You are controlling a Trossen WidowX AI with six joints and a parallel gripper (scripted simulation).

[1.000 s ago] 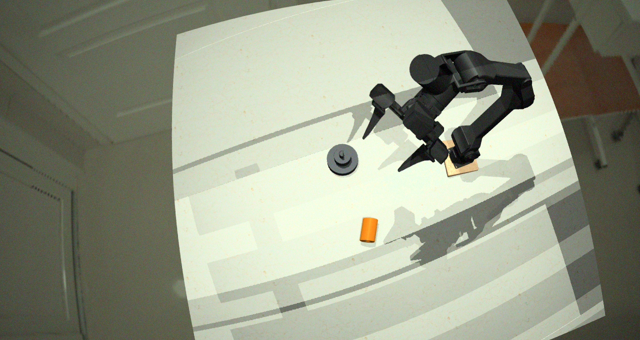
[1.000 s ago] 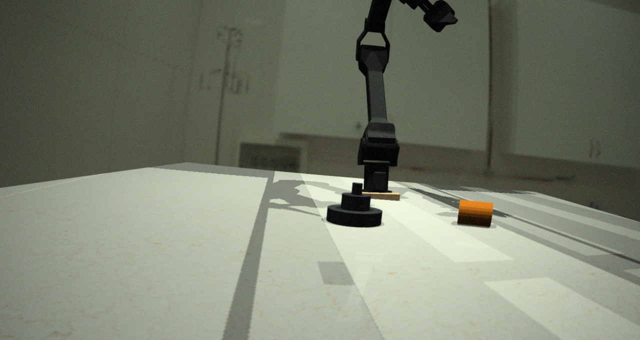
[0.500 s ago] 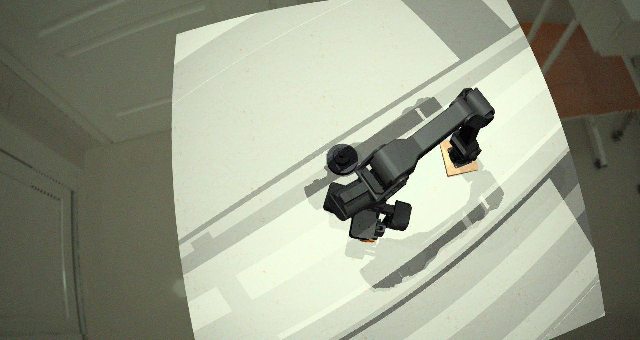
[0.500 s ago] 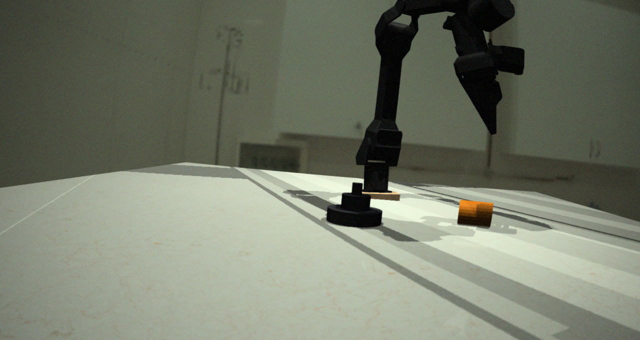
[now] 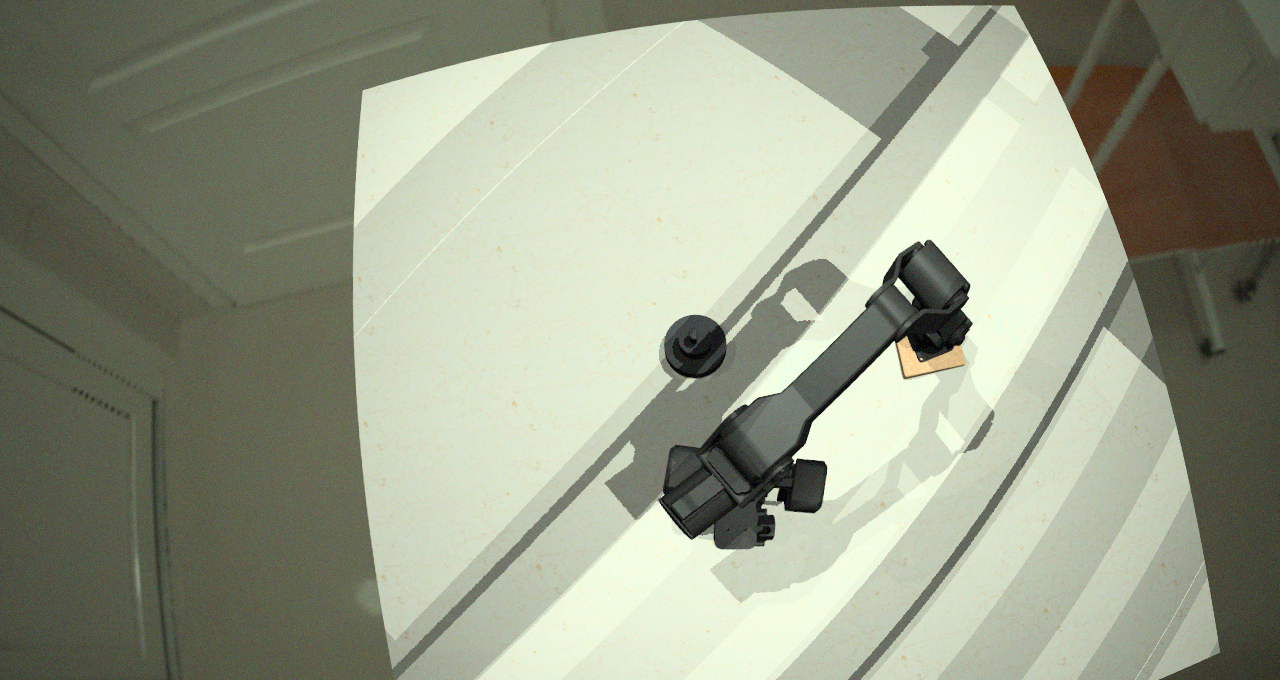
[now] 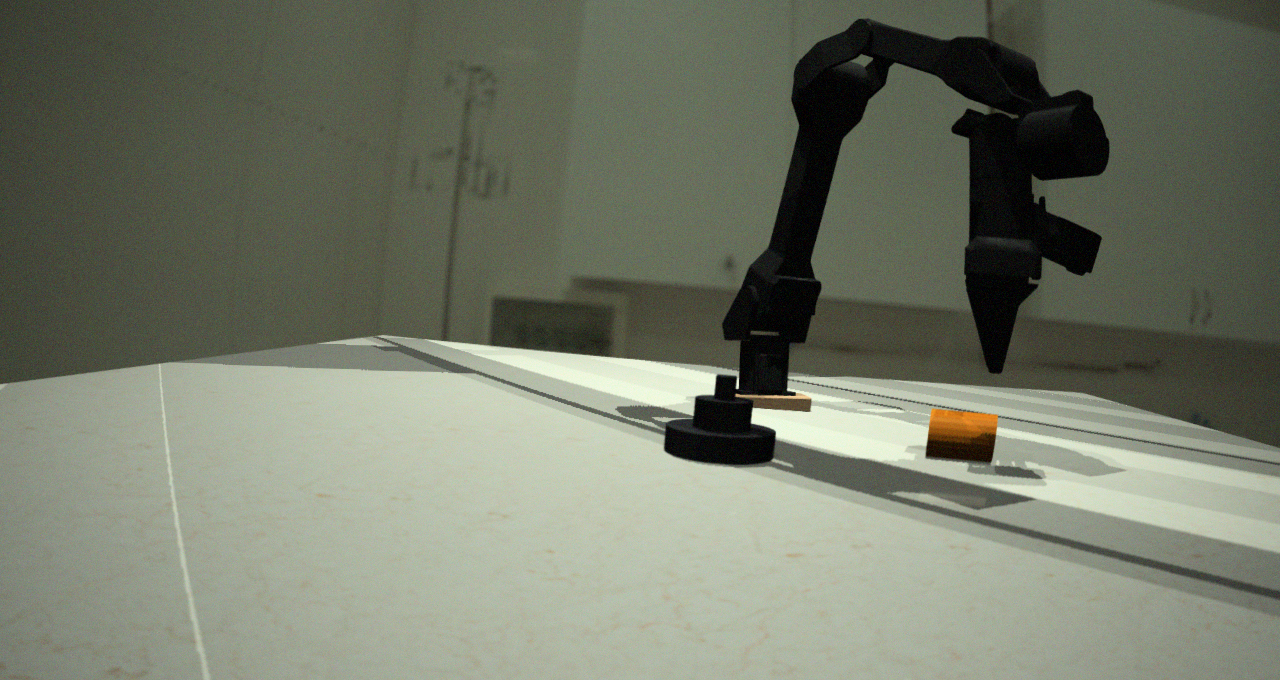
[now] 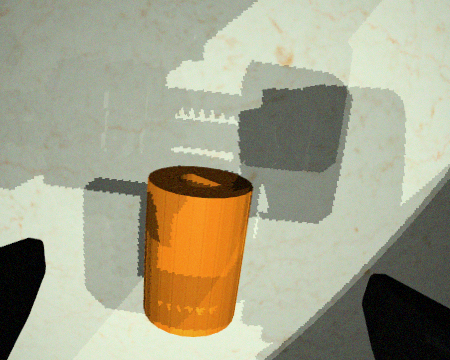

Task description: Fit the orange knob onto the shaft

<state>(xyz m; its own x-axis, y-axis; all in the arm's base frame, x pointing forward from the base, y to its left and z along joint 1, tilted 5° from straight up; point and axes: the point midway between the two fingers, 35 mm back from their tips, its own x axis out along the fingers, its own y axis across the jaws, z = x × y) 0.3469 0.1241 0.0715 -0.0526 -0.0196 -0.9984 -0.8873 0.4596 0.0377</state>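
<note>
The orange knob is 10 mm behind my gripper tip, 20 mm to the right of it and 60 mm below it. The rest, counted from my gripper tip: pedestal 10 mm behind, 230 mm to the right, 50 mm below.
</note>
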